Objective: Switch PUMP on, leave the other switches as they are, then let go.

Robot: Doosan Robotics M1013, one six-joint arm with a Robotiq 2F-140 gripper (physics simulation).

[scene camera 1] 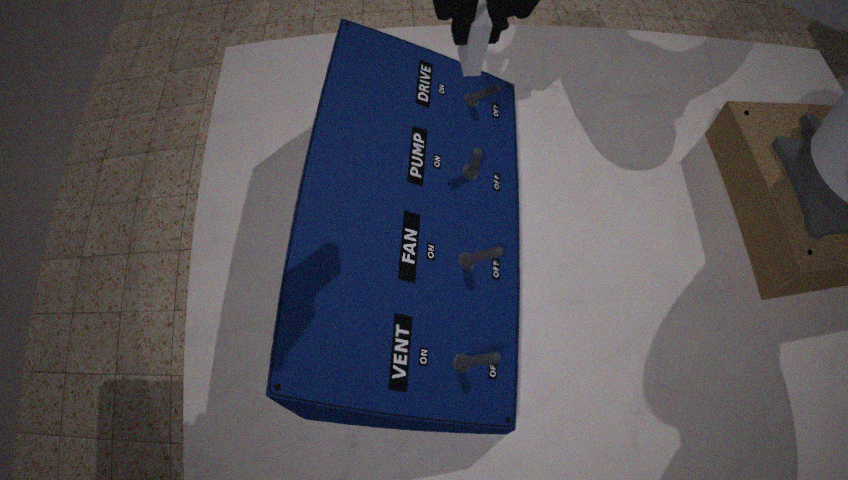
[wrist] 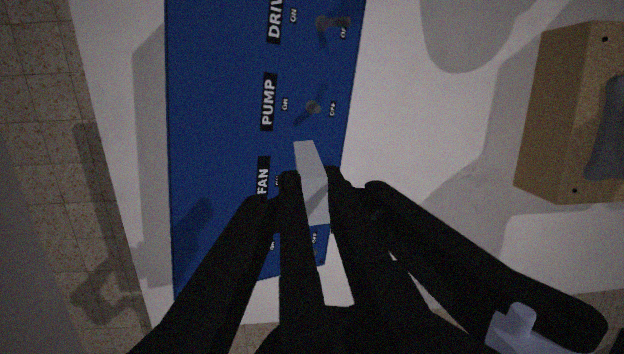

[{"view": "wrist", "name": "my gripper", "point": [304,158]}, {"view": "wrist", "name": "blue switch panel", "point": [239,89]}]
